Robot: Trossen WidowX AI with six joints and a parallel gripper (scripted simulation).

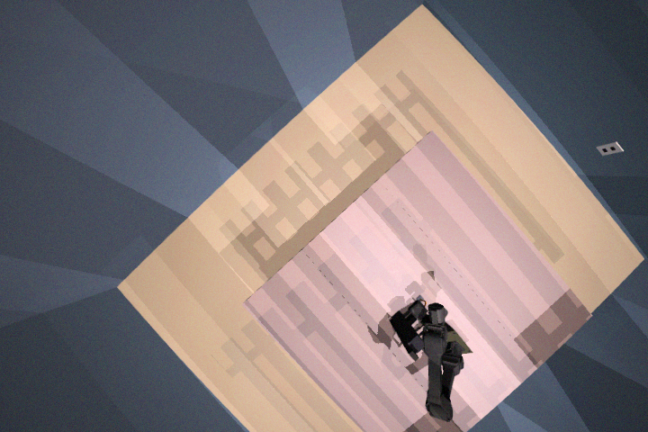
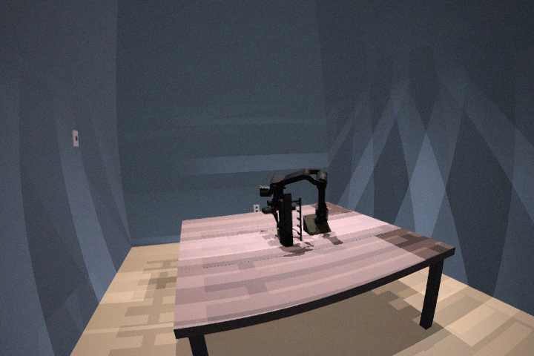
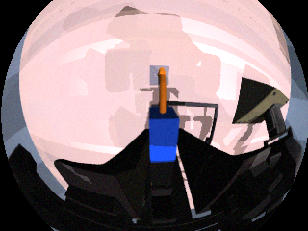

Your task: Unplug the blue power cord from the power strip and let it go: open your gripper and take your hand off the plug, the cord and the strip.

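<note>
Now: gripper tip 2 cm to the right of the blue plug. The rest, counted from my gripper tip: grey piece: 9 cm below, 5 cm to the right.
</note>
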